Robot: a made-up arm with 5 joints. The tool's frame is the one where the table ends. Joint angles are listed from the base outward.
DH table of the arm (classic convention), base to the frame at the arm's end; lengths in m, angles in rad. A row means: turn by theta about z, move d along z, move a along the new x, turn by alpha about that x. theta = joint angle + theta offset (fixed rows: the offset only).
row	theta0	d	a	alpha
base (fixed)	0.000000	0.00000	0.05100	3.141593
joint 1	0.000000	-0.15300	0.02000	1.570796
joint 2	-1.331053	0.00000	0.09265	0.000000
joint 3	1.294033	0.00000	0.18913	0.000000
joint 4	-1.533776	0.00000	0.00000	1.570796
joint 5	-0.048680	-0.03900	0.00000	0.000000
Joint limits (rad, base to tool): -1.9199..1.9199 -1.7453..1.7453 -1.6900..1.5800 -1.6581..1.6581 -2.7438..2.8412
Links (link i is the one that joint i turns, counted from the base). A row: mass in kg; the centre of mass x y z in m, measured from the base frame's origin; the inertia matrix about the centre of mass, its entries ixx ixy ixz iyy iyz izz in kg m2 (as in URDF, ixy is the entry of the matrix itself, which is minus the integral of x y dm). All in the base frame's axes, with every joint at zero. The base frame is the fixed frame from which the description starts. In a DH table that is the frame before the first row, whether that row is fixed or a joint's. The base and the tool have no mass.
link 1: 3.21; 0.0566 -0.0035 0.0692; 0.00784 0 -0.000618 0.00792 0 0.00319
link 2: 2.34; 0.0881 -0.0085 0.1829; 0.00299 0 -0.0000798 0.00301 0 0.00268
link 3: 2.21; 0.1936 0.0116 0.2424; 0.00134 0 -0.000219 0.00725 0 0.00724
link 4: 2.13; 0.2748 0.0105 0.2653; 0.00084 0 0 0.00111 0 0.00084
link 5: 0.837; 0.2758 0.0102 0.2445; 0.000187 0 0 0.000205 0 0.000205
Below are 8 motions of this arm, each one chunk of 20 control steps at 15 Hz.
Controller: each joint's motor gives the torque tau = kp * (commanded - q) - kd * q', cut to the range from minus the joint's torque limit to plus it. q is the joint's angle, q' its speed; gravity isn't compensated. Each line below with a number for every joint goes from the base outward.
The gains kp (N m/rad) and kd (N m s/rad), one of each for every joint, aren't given. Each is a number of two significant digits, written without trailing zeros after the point. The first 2 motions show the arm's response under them.
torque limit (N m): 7.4 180 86 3.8 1
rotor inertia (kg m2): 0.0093 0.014 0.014 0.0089 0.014
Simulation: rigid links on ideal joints. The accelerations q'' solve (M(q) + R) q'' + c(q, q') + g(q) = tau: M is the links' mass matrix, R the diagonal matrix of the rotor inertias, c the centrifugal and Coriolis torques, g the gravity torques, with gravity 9.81 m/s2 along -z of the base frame. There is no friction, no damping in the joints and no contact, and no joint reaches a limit. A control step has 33 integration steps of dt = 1/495 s. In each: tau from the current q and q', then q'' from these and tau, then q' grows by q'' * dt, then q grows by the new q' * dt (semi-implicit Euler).
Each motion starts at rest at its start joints. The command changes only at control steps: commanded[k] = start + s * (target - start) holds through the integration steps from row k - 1 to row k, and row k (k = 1, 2, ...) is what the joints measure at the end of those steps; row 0 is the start. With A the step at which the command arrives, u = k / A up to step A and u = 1 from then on. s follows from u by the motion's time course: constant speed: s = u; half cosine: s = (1 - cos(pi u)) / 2; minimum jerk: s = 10 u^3 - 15 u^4 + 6 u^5; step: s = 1 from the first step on.
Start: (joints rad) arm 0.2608 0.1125 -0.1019 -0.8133 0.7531
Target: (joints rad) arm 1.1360 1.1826 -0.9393 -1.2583 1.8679
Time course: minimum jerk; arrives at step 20
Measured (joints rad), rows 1 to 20:
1: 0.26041 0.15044 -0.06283 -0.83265 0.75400
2: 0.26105 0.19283 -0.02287 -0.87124 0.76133
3: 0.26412 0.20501 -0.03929 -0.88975 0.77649
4: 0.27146 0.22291 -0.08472 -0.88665 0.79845
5: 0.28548 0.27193 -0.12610 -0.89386 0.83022
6: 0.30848 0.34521 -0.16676 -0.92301 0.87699
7: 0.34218 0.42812 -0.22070 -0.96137 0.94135
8: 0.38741 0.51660 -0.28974 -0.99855 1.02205
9: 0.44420 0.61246 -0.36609 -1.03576 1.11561
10: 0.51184 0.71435 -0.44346 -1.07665 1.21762
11: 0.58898 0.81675 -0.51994 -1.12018 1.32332
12: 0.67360 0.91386 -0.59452 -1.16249 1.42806
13: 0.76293 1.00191 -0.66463 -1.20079 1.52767
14: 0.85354 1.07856 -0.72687 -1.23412 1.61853
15: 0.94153 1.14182 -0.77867 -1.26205 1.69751
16: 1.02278 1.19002 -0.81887 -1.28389 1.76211
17: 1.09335 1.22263 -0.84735 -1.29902 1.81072
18: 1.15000 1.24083 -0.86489 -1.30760 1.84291
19: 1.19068 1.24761 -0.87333 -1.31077 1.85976
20: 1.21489 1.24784 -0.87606 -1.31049 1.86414
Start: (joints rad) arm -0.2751 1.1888 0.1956 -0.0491 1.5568
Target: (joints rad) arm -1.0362 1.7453 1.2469 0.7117 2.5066
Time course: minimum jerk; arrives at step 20
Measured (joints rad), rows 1 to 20:
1: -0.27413 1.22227 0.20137 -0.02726 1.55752
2: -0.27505 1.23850 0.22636 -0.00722 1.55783
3: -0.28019 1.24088 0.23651 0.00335 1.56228
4: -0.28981 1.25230 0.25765 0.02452 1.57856
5: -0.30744 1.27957 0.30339 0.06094 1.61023
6: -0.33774 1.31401 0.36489 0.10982 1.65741
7: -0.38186 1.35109 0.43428 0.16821 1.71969
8: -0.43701 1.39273 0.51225 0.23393 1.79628
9: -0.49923 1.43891 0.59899 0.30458 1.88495
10: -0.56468 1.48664 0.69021 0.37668 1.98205
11: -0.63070 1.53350 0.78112 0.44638 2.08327
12: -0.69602 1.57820 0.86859 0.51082 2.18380
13: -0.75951 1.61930 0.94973 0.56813 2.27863
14: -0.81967 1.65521 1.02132 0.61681 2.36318
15: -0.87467 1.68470 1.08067 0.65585 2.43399
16: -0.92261 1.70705 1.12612 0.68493 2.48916
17: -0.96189 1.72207 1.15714 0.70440 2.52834
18: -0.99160 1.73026 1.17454 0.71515 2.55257
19: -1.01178 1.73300 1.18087 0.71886 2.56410
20: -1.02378 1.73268 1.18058 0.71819 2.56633
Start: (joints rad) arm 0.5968 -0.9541 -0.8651 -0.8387 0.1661
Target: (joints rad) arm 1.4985 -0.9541 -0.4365 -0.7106 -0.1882
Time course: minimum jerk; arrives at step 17
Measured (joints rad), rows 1 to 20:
1: 0.59975 -0.97459 -0.87166 -0.83933 0.15975
2: 0.60205 -0.99400 -0.88826 -0.82591 0.14304
3: 0.60820 -0.99638 -0.88269 -0.81258 0.12146
4: 0.62763 -0.98724 -0.85488 -0.81118 0.10084
5: 0.66584 -0.97954 -0.81780 -0.81274 0.08252
6: 0.72139 -0.97818 -0.77923 -0.80713 0.06284
7: 0.79076 -0.97935 -0.73797 -0.79485 0.03721
8: 0.87195 -0.97845 -0.69098 -0.78188 0.00400
9: 0.96225 -0.97490 -0.63930 -0.77169 -0.03481
10: 1.05652 -0.97092 -0.58756 -0.76363 -0.07541
11: 1.14881 -0.96821 -0.54045 -0.75605 -0.11416
12: 1.23433 -0.96677 -0.50060 -0.74865 -0.14855
13: 1.30949 -0.96586 -0.46902 -0.74241 -0.17696
14: 1.37162 -0.96516 -0.44623 -0.73817 -0.19841
15: 1.41906 -0.96486 -0.43238 -0.73587 -0.21254
16: 1.45173 -0.96521 -0.42656 -0.73485 -0.21985
17: 1.47166 -0.96612 -0.42613 -0.73427 -0.22180
18: 1.48299 -0.96713 -0.42720 -0.73350 -0.22070
19: 1.48940 -0.96743 -0.42770 -0.73293 -0.21869
20: 1.49316 -0.96712 -0.42744 -0.73299 -0.21698

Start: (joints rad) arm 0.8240 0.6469 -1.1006 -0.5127 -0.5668
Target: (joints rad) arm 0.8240 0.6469 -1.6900 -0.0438 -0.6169
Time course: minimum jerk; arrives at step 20
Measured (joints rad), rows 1 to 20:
1: 0.82293 0.68350 -1.07149 -0.53660 -0.56709
2: 0.82229 0.72694 -1.02795 -0.57512 -0.55538
3: 0.82308 0.73076 -1.02691 -0.58788 -0.53243
4: 0.82446 0.70957 -1.06394 -0.56236 -0.51545
5: 0.82543 0.69531 -1.10679 -0.52310 -0.51517
6: 0.82560 0.69763 -1.14113 -0.49263 -0.52702
7: 0.82542 0.70521 -1.17540 -0.46757 -0.53994
8: 0.82538 0.70674 -1.22085 -0.43538 -0.54788
9: 0.82550 0.70189 -1.27794 -0.39241 -0.55207
10: 0.82552 0.69648 -1.33922 -0.34471 -0.55611
11: 0.82525 0.69404 -1.39818 -0.29899 -0.56159
12: 0.82478 0.69366 -1.45289 -0.25734 -0.56780
13: 0.82431 0.69300 -1.50359 -0.21915 -0.57361
14: 0.82391 0.69129 -1.54957 -0.18456 -0.57873
15: 0.82353 0.68942 -1.58862 -0.15511 -0.58334
16: 0.82313 0.68837 -1.61867 -0.13240 -0.58745
17: 0.82276 0.68831 -1.63906 -0.11692 -0.59069
18: 0.82252 0.68880 -1.65068 -0.10805 -0.59266
19: 0.82247 0.68947 -1.65538 -0.10444 -0.59329
20: 0.82263 0.69024 -1.65581 -0.10415 -0.59282

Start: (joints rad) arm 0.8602 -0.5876 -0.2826 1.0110 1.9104
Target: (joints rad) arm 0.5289 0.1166 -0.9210 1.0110 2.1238
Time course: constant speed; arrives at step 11
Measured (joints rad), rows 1 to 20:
1: 0.85005 -0.51870 -0.31339 0.98019 1.90676
2: 0.83446 -0.42726 -0.33988 0.97897 1.90358
3: 0.81578 -0.35397 -0.38474 0.99867 1.90770
4: 0.79199 -0.29658 -0.44993 1.00137 1.92137
5: 0.76321 -0.23930 -0.51804 0.99100 1.94276
6: 0.73220 -0.17399 -0.57790 0.98506 1.96748
7: 0.70152 -0.10367 -0.63129 0.98778 1.99143
8: 0.67173 -0.03444 -0.68489 0.99275 2.01267
9: 0.64222 0.03140 -0.74204 0.99466 2.03145
10: 0.61244 0.09564 -0.80136 0.99365 2.04912
11: 0.58234 0.16061 -0.86020 0.99240 2.06685
12: 0.55582 0.16840 -0.85860 0.99793 2.08028
13: 0.53573 0.16160 -0.86508 0.99858 2.08555
14: 0.52278 0.15460 -0.87321 0.99229 2.08531
15: 0.51651 0.15381 -0.87521 0.98790 2.08273
16: 0.51550 0.15718 -0.87203 0.98917 2.07981
17: 0.51781 0.15988 -0.86880 0.99254 2.07757
18: 0.52155 0.15980 -0.86840 0.99397 2.07650
19: 0.52527 0.15827 -0.86992 0.99303 2.07662
20: 0.52810 0.15729 -0.87115 0.99163 2.07748

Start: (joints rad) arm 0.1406 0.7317 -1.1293 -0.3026 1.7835
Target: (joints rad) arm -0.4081 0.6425 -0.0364 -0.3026 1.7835
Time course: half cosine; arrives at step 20
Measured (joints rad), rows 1 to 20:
1: 0.13971 0.76833 -1.09389 -0.32315 1.78300
2: 0.13808 0.81066 -1.02755 -0.35328 1.77355
3: 0.13504 0.81258 -0.98455 -0.36604 1.75644
4: 0.12851 0.78878 -0.95960 -0.35718 1.74398
5: 0.11660 0.77209 -0.92002 -0.34378 1.74315
6: 0.09850 0.77233 -0.85260 -0.34030 1.74971
7: 0.07415 0.77687 -0.76937 -0.34425 1.75537
8: 0.04347 0.77351 -0.68596 -0.34674 1.75620
9: 0.00647 0.76308 -0.60593 -0.34414 1.75387
10: -0.03626 0.75292 -0.52440 -0.33928 1.75134
11: -0.08364 0.74615 -0.43930 -0.33573 1.74967
12: -0.13424 0.74037 -0.35466 -0.33375 1.74839
13: -0.18631 0.73306 -0.27564 -0.33169 1.74721
14: -0.23774 0.72485 -0.20431 -0.32882 1.74641
15: -0.28635 0.71756 -0.14071 -0.32581 1.74622
16: -0.33010 0.71175 -0.08567 -0.32341 1.74646
17: -0.36731 0.70693 -0.04114 -0.32164 1.74679
18: -0.39682 0.70292 -0.00867 -0.32019 1.74711
19: -0.41807 0.70008 0.01117 -0.31900 1.74745
20: -0.43106 0.69872 0.01823 -0.31825 1.74781

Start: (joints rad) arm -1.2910 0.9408 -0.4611 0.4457 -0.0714
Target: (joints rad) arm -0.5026 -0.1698 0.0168 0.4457 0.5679
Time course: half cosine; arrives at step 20
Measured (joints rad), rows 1 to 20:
1: -1.29018 0.97817 -0.42655 0.45184 -0.07012
2: -1.28785 1.00037 -0.36767 0.47348 -0.05606
3: -1.28329 0.96118 -0.35182 0.48443 -0.02865
4: -1.27367 0.89050 -0.35914 0.47532 -0.00025
5: -1.25633 0.82499 -0.34711 0.46132 0.02488
6: -1.22980 0.76650 -0.31070 0.45692 0.05305
7: -1.19336 0.69828 -0.26967 0.45981 0.09014
8: -1.14697 0.61461 -0.23579 0.46042 0.13559
9: -1.09106 0.52386 -0.20433 0.45606 0.18542
10: -1.02674 0.43440 -0.16837 0.45059 0.23682
11: -0.95596 0.34765 -0.12868 0.44712 0.28887
12: -0.88140 0.26236 -0.09007 0.44495 0.34075
13: -0.80620 0.17977 -0.05501 0.44230 0.39103
14: -0.73377 0.10328 -0.02302 0.43893 0.43816
15: -0.66743 0.03569 0.00632 0.43574 0.48095
16: -0.60989 -0.02161 0.03206 0.43328 0.51848
17: -0.56288 -0.06767 0.05296 0.43143 0.54985
18: -0.52704 -0.10131 0.06841 0.43000 0.57428
19: -0.50216 -0.12143 0.07835 0.42906 0.59118
20: -0.48748 -0.12743 0.08270 0.42875 0.60025

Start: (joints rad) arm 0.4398 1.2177 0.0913 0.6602 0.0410
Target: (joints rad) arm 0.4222 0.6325 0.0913 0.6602 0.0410
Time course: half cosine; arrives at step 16
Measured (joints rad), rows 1 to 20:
1: 0.44120 1.24673 0.10001 0.68904 0.03510
2: 0.44094 1.24783 0.12559 0.72553 0.02642
3: 0.43792 1.21335 0.12084 0.72954 0.02108
4: 0.43589 1.16716 0.10856 0.71544 0.01764
5: 0.43556 1.12386 0.10930 0.70747 0.01617
6: 0.43545 1.07847 0.11699 0.71008 0.01778
7: 0.43473 1.02516 0.12102 0.71329 0.02172
8: 0.43366 0.96713 0.12142 0.71159 0.02597
9: 0.43254 0.91024 0.12285 0.70791 0.02937
10: 0.43134 0.85706 0.12629 0.70573 0.03202
11: 0.42995 0.80812 0.12977 0.70480 0.03436
12: 0.42843 0.76478 0.13226 0.70353 0.03652
13: 0.42689 0.72927 0.13426 0.70178 0.03845
14: 0.42542 0.70340 0.13626 0.70034 0.04012
15: 0.42411 0.68808 0.13812 0.69963 0.04149
16: 0.42305 0.68369 0.13950 0.69950 0.04244
17: 0.42227 0.68539 0.14152 0.70059 0.04300
18: 0.42172 0.68650 0.14319 0.70235 0.04337
19: 0.42138 0.68598 0.14277 0.70273 0.04352
20: 0.42127 0.68535 0.14192 0.70194 0.04338

